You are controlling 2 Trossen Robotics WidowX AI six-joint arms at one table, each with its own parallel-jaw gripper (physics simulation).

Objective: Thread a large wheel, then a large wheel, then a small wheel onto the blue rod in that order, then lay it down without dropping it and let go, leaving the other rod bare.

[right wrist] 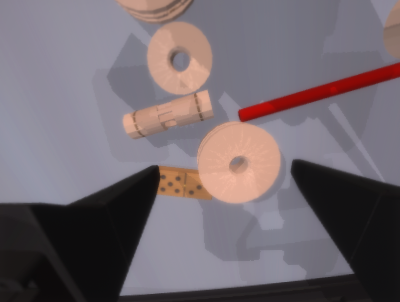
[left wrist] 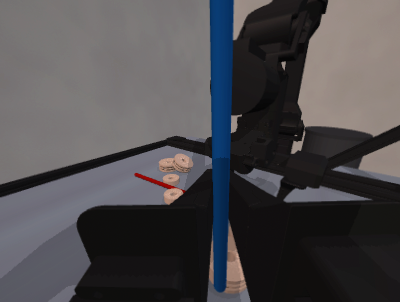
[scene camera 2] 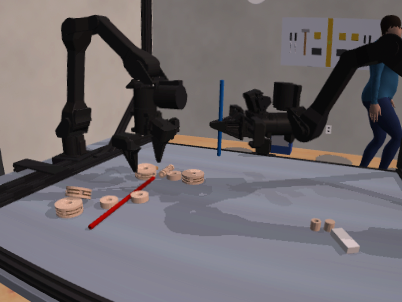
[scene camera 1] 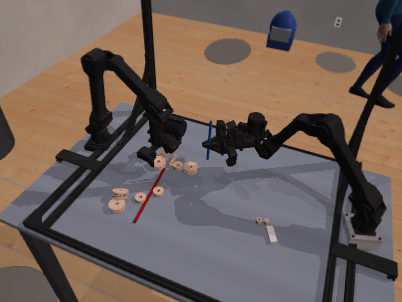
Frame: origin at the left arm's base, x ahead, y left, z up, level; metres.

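Seen in the pictures: left gripper, fingertip midpoint: (left wrist: 217,174) (scene camera 2: 210,124) (scene camera 1: 202,144); right gripper, fingertip midpoint: (right wrist: 224,168) (scene camera 2: 147,167) (scene camera 1: 159,159); left arm's base, link origin: (scene camera 1: 362,226); right arm's base, link origin: (scene camera 2: 74,154) (scene camera 1: 100,140).
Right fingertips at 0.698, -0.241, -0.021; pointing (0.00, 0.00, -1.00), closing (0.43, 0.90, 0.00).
Note:
Offsets run from my right fingertips to a thing's top centre, as dx, dy, dz.
My left gripper (scene camera 1: 206,144) (scene camera 2: 217,124) is shut on the bare blue rod {-0.187, +0.024, +0.226} (scene camera 1: 210,131) (scene camera 2: 221,100) (left wrist: 221,100), held upright above the table. My right gripper (scene camera 1: 159,156) (scene camera 2: 147,164) (right wrist: 224,168) is open above a large wheel {+0.003, +0.009, +0.005} (scene camera 1: 159,163) (scene camera 2: 146,175) (right wrist: 257,177), which lies flat between and below its fingertips in the right wrist view. Other large wheels {-0.122, +0.018, -0.003} (scene camera 1: 190,171) (scene camera 2: 193,180) {+0.103, +0.225, -0.003} (scene camera 1: 117,209) (scene camera 2: 69,211) lie flat; one {+0.103, +0.182, +0.022} (scene camera 1: 120,191) (scene camera 2: 78,189) is tilted. Small wheels {-0.072, +0.007, -0.010} (scene camera 1: 178,167) (scene camera 2: 174,177) (right wrist: 195,75) {+0.034, +0.181, -0.010} (scene camera 1: 140,200) {-0.022, +0.145, -0.010} (scene camera 2: 140,199) lie flat. The red rod {+0.004, +0.154, -0.014} (scene camera 1: 143,206) (scene camera 2: 112,209) (right wrist: 320,93) is bare.
A domino {+0.008, -0.038, -0.015} (right wrist: 171,182) lies beside the large wheel, and a wooden cylinder {-0.047, -0.017, -0.005} (right wrist: 167,115) (scene camera 2: 166,171) lies near it. A white block {-0.413, +0.277, -0.011} (scene camera 1: 271,234) (scene camera 2: 345,240) and two tiny cylinders {-0.374, +0.231, -0.006} (scene camera 1: 259,220) {-0.400, +0.232, -0.006} (scene camera 1: 267,221) are at the right. Black frame beams (scene camera 1: 135,267) edge the table.

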